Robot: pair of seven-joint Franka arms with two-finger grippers.
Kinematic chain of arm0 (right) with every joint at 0, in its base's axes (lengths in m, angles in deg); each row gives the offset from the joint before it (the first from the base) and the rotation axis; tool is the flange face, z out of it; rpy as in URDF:
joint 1: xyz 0 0 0.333 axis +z
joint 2: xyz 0 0 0 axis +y
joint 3: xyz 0 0 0.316 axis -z
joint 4: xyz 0.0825 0 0 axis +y
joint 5: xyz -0.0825 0 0.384 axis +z
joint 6: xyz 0 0 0 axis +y
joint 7: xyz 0.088 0 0 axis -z
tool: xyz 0 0 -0.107 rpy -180 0 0
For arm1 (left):
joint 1: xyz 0 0 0.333 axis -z
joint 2: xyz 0 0 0 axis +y
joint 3: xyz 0 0 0.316 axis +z
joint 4: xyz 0.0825 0 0 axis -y
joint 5: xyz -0.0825 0 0.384 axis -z
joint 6: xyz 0 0 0 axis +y
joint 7: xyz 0.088 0 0 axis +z
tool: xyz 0 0 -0.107 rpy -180 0 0
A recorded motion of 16 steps. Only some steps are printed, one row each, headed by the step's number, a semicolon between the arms.
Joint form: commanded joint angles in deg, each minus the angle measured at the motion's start. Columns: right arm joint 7, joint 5, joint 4, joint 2, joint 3, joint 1, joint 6; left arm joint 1, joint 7, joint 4, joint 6, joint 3, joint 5, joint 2.
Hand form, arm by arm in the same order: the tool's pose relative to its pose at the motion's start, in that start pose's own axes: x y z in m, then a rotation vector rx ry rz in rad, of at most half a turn. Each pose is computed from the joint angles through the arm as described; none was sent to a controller.
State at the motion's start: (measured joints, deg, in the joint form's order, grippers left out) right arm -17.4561 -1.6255 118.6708 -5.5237 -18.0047 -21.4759 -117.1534; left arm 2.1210 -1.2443 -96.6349 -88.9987 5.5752 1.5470 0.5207
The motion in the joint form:
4: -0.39 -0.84 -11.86 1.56 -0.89 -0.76 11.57; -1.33 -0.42 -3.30 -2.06 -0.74 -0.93 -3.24
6: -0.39 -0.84 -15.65 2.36 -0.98 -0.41 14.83; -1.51 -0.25 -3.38 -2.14 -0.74 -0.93 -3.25
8: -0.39 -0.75 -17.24 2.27 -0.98 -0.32 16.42; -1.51 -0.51 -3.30 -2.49 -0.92 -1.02 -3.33
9: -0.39 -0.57 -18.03 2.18 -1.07 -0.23 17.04; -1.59 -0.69 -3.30 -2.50 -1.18 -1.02 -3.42
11: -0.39 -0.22 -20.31 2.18 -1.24 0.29 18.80; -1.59 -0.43 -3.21 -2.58 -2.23 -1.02 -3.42
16: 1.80 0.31 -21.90 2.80 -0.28 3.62 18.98; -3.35 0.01 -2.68 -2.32 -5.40 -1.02 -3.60
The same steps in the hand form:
4: 0.0162 0.0090 -0.0660 -0.0017 -0.0226 -0.0086; -0.0148 -0.0080 -0.0045 0.0110 0.0346 -0.0022
6: 0.0216 0.0082 -0.0854 0.0035 -0.0247 -0.0141; -0.0147 -0.0097 -0.0041 0.0105 0.0349 -0.0083
8: 0.0216 0.0076 -0.0972 0.0038 -0.0230 -0.0141; -0.0145 -0.0081 -0.0060 0.0129 0.0436 -0.0006
9: 0.0221 0.0059 -0.1038 0.0049 -0.0178 -0.0161; -0.0149 -0.0064 -0.0068 0.0135 0.0453 0.0057
11: 0.0244 -0.0002 -0.1205 0.0080 -0.0067 -0.0257; -0.0146 0.0037 -0.0074 0.0165 0.0479 0.0193
16: 0.0343 -0.0205 -0.1292 0.0188 0.0135 -0.0267; -0.0160 0.0176 -0.0126 0.0220 0.0554 0.0358

